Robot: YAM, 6 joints.
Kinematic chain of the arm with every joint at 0, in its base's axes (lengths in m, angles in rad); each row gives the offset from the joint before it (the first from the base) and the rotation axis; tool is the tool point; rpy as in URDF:
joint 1: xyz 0 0 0.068 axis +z
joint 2: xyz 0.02 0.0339 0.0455 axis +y
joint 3: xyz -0.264 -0.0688 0 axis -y
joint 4: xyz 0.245 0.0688 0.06 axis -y
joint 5: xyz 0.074 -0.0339 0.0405 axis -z
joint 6: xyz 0.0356 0 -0.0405 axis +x
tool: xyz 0 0 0 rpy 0 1.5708 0
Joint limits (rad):
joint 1: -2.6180..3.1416
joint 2: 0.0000..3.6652
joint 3: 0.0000..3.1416
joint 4: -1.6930..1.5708
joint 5: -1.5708..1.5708
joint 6: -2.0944..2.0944
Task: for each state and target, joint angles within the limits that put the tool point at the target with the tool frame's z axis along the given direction. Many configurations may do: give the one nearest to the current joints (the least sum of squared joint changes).
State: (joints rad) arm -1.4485 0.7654 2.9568 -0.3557 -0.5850 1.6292
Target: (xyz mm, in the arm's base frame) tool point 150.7 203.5 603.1 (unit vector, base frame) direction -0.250 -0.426 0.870
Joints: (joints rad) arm -2.2013 0.7566 2.6526 -0.8394 -0.0492 1.6292
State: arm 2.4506 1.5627 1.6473 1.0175 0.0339 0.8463
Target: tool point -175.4 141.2 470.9 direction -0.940 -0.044 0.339
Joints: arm 2.3533 1.0819 1.1530 0.4215 -0.7718 0.8463
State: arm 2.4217 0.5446 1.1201 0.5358 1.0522 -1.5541
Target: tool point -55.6 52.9 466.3 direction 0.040 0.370 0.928
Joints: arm 2.5331 0.6882 0.7683 1.3005 0.3326 -1.5541
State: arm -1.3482 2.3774 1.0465 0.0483 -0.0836 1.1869
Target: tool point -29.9 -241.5 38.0 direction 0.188 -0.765 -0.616
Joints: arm -1.7399 1.9665 0.3120 0.9485 -0.3195 1.1869
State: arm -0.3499 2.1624 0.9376 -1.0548 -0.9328 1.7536
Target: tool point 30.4 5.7 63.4 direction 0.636 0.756 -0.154
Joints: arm -1.2203 2.1686 0.0542 -0.7236 -1.0294 1.7536
